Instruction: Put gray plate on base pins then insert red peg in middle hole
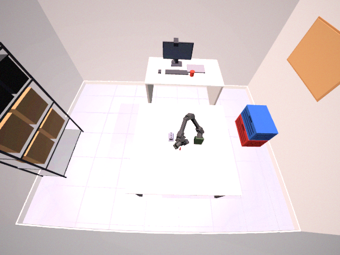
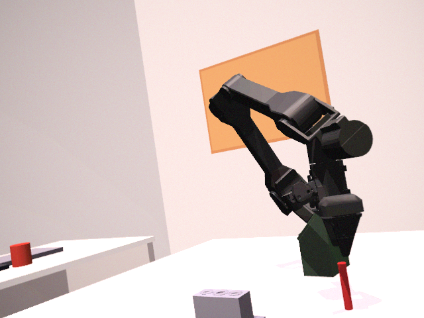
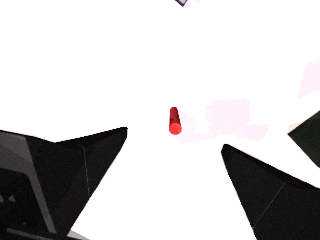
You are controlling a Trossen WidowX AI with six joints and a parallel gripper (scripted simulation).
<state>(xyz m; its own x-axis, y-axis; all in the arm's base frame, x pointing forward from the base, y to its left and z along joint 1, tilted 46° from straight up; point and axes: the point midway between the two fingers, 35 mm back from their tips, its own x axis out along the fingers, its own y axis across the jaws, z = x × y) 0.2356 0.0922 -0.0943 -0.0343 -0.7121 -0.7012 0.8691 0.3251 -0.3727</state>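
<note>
Now: the red peg 6 cm below my gripper tip. Round my gripper tip: gray plate (18 cm to the right, 12 cm ahead, 6 cm below); then base (18 cm to the right, 12 cm ahead, 9 cm below).
</note>
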